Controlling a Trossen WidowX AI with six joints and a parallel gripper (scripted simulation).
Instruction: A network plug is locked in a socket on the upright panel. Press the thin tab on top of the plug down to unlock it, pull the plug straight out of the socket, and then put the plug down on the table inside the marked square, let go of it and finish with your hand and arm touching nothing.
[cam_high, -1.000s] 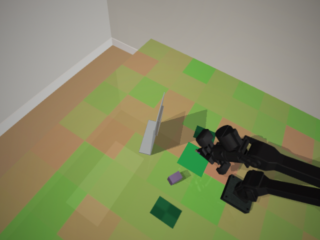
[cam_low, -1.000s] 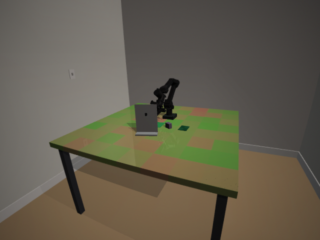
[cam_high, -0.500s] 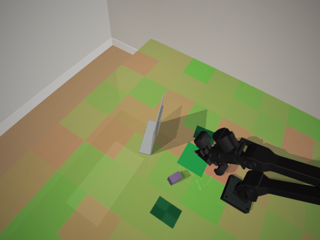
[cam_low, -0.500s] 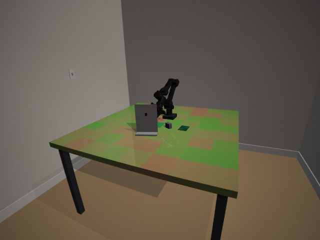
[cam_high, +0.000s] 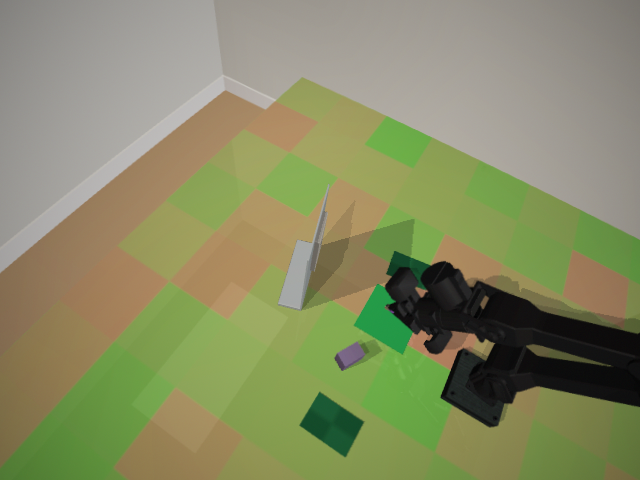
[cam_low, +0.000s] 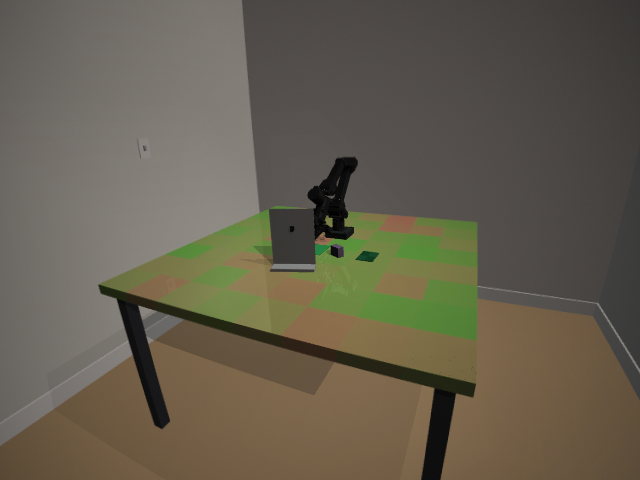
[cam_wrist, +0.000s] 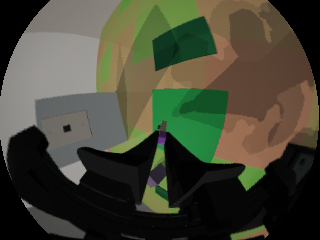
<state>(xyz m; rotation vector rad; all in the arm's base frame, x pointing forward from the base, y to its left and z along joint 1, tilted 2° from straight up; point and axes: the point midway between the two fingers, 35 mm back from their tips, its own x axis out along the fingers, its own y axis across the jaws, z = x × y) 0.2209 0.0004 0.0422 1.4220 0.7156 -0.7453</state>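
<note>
The green marked square lies 4 cm below my gripper tip and 1 cm behind it. From my gripper tip the other things lie so: grey upright panel 20 cm ahead, 6 cm above, 5 cm to the left; network plug right at my gripper tip.
</note>
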